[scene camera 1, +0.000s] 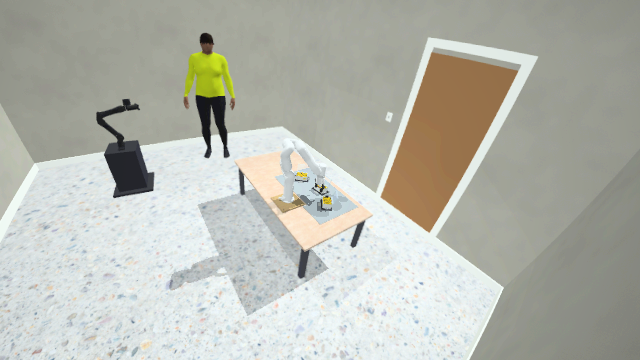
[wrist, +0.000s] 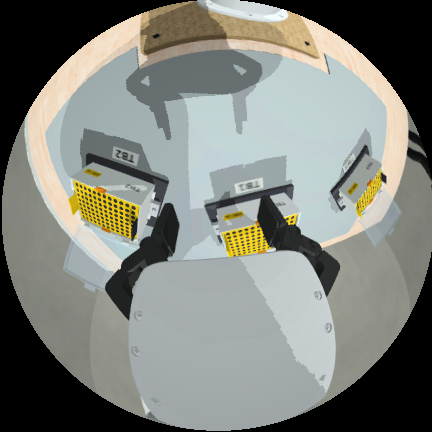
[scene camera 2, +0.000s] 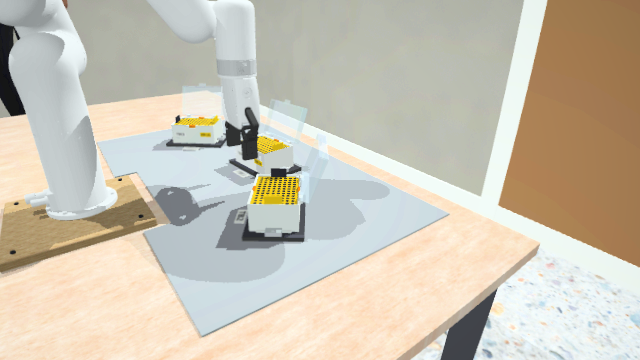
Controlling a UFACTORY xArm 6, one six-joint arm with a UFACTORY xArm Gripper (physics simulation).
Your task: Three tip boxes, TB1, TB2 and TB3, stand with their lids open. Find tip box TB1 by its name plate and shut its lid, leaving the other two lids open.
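Where they show: gripper, fingertip midpoint: (scene camera 1: 318, 189) (wrist: 217, 209) (scene camera 2: 241, 152); arm's base, origin of the base link: (scene camera 1: 287, 199) (scene camera 2: 83, 204).
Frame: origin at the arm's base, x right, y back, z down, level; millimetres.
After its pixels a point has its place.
Note:
Tip box TB1 (scene camera 2: 276, 159) {x 36, y -400, z -30 mm} (wrist: 240, 220) {x 12, y -359, z -39 mm} is the white middle box with a yellow tip rack; its name plate (wrist: 248, 185) {x -8, y -329, z 7 mm} reads TB1 in the wrist view. Its clear lid (scene camera 2: 287, 120) {x -39, y -466, z -94 mm} stands open; the gripper body hides it in the wrist view. TB2 (scene camera 1: 326, 204) {x 252, y -284, z -55 mm} (scene camera 2: 274, 218) (wrist: 112, 200) {x 177, y -304, z -48 mm} has its clear lid (scene camera 2: 316, 167) {x 295, y -351, z -118 mm} (wrist: 85, 257) {x 268, y -372, z -97 mm} open. TB3 (scene camera 1: 301, 176) {x -254, y -277, z -49 mm} (scene camera 2: 196, 132) {x -248, y -287, z -31 mm} (wrist: 362, 182) {x -247, y -287, z -36 mm} also has its lid (scene camera 2: 201, 100) {x -355, y -335, z -93 mm} (wrist: 382, 220) {x -353, y -342, z -102 mm} open. My black gripper (scene camera 1: 320, 187) {x 46, y -316, z -66 mm} (scene camera 2: 242, 143) {x 46, y -316, z -66 mm} (wrist: 217, 209) {x 46, y -316, z -66 mm} is open and empty, close to TB1; one finger covers part of TB1.
The boxes stand on a grey-blue mat (scene camera 2: 240, 285) {x 351, y -196, z 9 mm} (wrist: 295, 110) {x -69, y -208, z 9 mm} on the wooden table (scene camera 1: 320, 233) {x 505, y -72, z 12 mm} (scene camera 2: 100, 310) {x 308, y -17, z 13 mm}. The arm's base sits on a brown board (scene camera 2: 125, 202) {x 33, y -75, z -1 mm} (wrist: 180, 37). TB2 and TB3 flank TB1. A wall runs behind the table, and a person (scene camera 1: 210, 75) stands far off.

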